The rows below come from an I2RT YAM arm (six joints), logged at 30 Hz.
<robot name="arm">
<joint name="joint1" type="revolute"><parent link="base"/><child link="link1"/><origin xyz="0 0 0.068"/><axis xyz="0 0 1"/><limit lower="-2.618" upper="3.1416"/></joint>
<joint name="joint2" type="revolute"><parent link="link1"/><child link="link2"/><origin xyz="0.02 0.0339 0.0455"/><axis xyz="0 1 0"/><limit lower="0" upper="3.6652"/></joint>
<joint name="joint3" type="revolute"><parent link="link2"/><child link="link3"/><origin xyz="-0.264 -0.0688 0"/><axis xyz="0 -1 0"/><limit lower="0" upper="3.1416"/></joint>
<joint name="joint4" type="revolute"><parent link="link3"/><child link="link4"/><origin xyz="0.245 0.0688 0.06"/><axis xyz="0 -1 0"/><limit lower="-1.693" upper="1.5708"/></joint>
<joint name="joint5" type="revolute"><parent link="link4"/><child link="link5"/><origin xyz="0.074 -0.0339 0.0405"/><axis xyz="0 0 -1"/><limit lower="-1.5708" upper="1.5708"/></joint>
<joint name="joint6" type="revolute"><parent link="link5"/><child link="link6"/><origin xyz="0.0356 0 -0.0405"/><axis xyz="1 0 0"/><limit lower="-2.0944" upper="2.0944"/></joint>
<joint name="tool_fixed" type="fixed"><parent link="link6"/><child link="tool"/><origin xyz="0 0 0" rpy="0 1.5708 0"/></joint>
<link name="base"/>
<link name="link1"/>
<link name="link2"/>
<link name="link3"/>
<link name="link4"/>
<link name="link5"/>
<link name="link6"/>
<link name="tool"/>
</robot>
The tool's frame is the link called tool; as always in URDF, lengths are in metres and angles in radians.
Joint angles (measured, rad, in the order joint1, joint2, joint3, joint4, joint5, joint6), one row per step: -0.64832, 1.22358, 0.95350, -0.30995, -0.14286, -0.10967; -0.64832, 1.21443, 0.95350, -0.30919, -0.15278, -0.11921; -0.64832, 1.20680, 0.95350, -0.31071, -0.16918, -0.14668; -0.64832, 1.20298, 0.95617, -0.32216, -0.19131, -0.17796; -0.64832, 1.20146, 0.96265, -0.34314, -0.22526, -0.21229; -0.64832, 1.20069, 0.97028, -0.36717, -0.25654, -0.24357; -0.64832, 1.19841, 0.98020, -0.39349, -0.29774, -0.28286; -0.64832, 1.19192, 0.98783, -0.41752, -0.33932, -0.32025; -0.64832, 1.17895, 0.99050, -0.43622, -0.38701, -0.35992; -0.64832, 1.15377, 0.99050, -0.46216, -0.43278, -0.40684; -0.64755, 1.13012, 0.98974, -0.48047, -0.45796, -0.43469
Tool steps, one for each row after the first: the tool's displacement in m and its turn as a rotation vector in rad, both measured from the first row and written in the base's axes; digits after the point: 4 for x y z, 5 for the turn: -0.0011, 0.0013, 0.0024, -0.00884, -0.00750, 0.01346; -0.0020, 0.0027, 0.0042, -0.02629, -0.00739, 0.04192; -0.0026, 0.0041, 0.0051, -0.03762, 0.00038, 0.07725; -0.0030, 0.0059, 0.0060, -0.04141, 0.01021, 0.12421; -0.0034, 0.0076, 0.0067, -0.04227, 0.02064, 0.16732; -0.0040, 0.0098, 0.0086, -0.04633, 0.02713, 0.22280; -0.0053, 0.0125, 0.0109, -0.05193, 0.02798, 0.27721; -0.0076, 0.0162, 0.0136, -0.06231, 0.02024, 0.33725; -0.0123, 0.0217, 0.0177, -0.08179, 0.01193, 0.39907; -0.0167, 0.0263, 0.0214, -0.09843, 0.00374, 0.43448
